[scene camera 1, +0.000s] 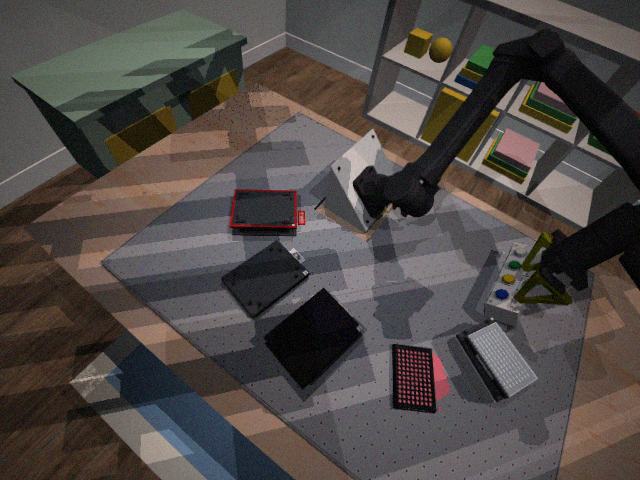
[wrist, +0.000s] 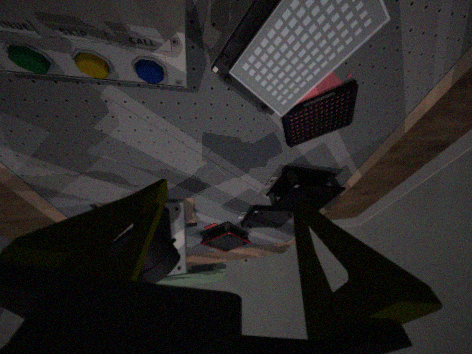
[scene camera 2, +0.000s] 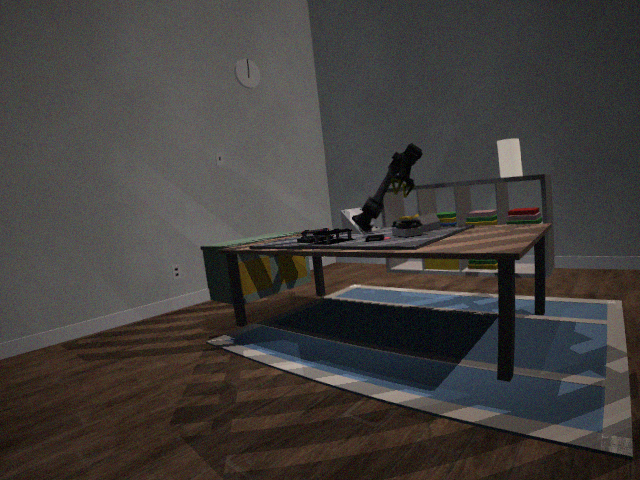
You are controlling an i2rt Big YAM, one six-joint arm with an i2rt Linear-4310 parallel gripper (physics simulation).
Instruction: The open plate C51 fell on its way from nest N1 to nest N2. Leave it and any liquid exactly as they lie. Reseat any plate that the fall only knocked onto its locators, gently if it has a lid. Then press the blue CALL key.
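Places are measured from the arm's base along level axes (x ahead, y down, z left), in centimetres.
Where they show: gripper, fingertip midpoint: (scene camera 1: 520, 283) (wrist: 233, 195) (scene camera 2: 400, 195); arm's base, origin of the base link: (scene camera 1: 369, 192) (scene camera 2: 361, 223).
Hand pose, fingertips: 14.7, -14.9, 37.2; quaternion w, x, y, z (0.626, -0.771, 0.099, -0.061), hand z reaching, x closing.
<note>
Things, the pixels of their top centre, and the offset from my fingertips, as dx, dy, dz. Level surfaces: height alone.
- open dark plate, middle of its top: (wrist: 320, 120) (scene camera 1: 414, 376) (scene camera 2: 375, 236) +19.6, +18.6, -5.3
- pink liquid, middle of its top: (wrist: 323, 83) (scene camera 1: 440, 386) +17.7, +19.9, +0.6
- pale gridded plate, middle of its top: (wrist: 308, 50) (scene camera 1: 505, 355) +8.0, +11.2, +6.6
- key box, middle of its top: (wrist: 36, 38) (scene camera 1: 525, 274) (scene camera 2: 423, 214) -14.1, +11.6, +5.6
- blue CALL key, middle of its top: (wrist: 148, 74) (scene camera 1: 504, 292) -6.7, +12.5, +3.0
- mat, its level: dy +20.0
The open dark plate (scene camera 1: 413, 378) (wrist: 322, 112) with red wells lies on the mat, with pink liquid (scene camera 1: 440, 379) (wrist: 322, 86) beside it. A pale gridded plate (scene camera 1: 501, 356) (wrist: 310, 50) sits on a black nest, looking skewed or tilted over its dark base. The key box (scene camera 1: 498, 310) (wrist: 105, 30) carries green, yellow and blue keys. The blue CALL key (scene camera 1: 501, 293) (wrist: 149, 71) is unobstructed in both close views. My gripper (scene camera 1: 521, 284) (scene camera 2: 399, 191) (wrist: 233, 196) is open and empty, with its yellow-green fingers above the box side of the mat. Whether the pale plate has a lid is unclear.
Dark stands (scene camera 1: 266, 279) (scene camera 1: 314, 335) and a red-outlined stand (scene camera 1: 264, 209) (wrist: 226, 239) occupy the left of the mat (scene camera 1: 361, 439). A white tilted panel (scene camera 1: 356, 160) stands behind my arm's base. A shelf unit (scene camera 1: 379, 62) and a green cabinet (scene camera 1: 129, 56) stand beyond the table.
</note>
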